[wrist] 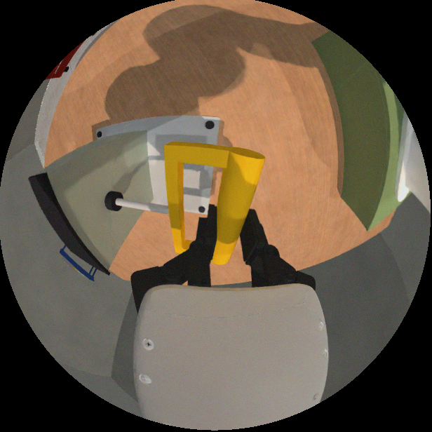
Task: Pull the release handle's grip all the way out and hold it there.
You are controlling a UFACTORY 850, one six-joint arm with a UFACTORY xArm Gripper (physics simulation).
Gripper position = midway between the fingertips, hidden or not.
Note:
I see my gripper [228, 218] and a grey base plate [178, 128].

